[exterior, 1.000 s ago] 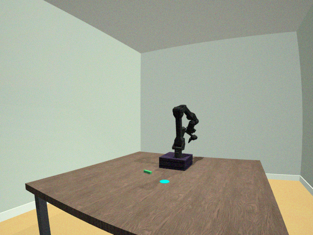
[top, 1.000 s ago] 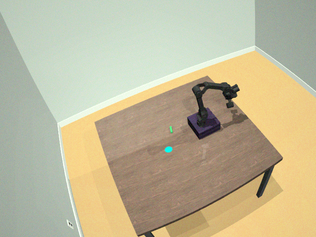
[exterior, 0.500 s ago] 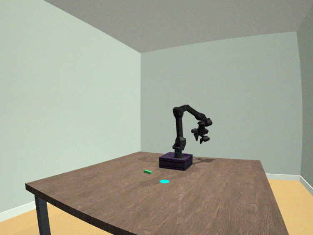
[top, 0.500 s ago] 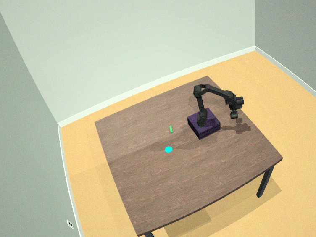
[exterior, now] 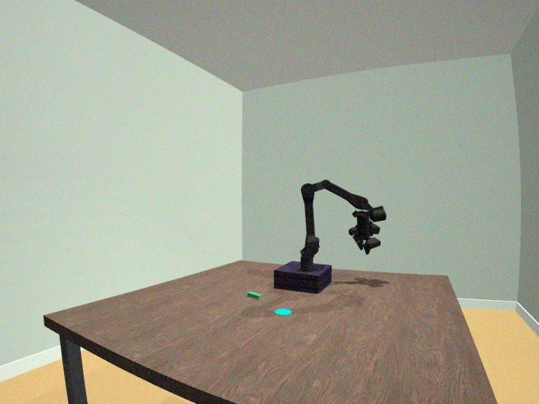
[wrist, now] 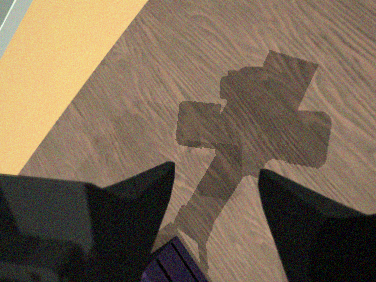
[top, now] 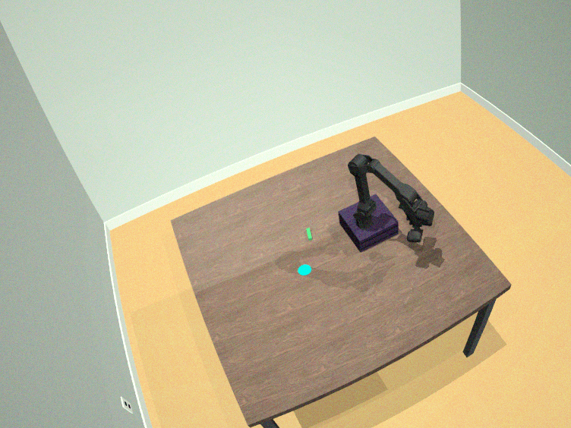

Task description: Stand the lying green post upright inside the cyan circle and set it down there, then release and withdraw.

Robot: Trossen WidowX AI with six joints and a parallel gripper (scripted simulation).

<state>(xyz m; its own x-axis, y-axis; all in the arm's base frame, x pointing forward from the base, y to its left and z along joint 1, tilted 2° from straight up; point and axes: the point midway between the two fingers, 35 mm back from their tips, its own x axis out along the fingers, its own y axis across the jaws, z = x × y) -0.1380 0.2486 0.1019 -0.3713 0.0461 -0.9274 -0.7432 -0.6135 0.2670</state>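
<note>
My gripper tip is 360 mm short of the green post, 420 mm to the left of it and 150 mm above it. The rest, counted from my gripper tip: cyan circle (490 mm ahead, 250 mm to the right, 150 mm below).
</note>
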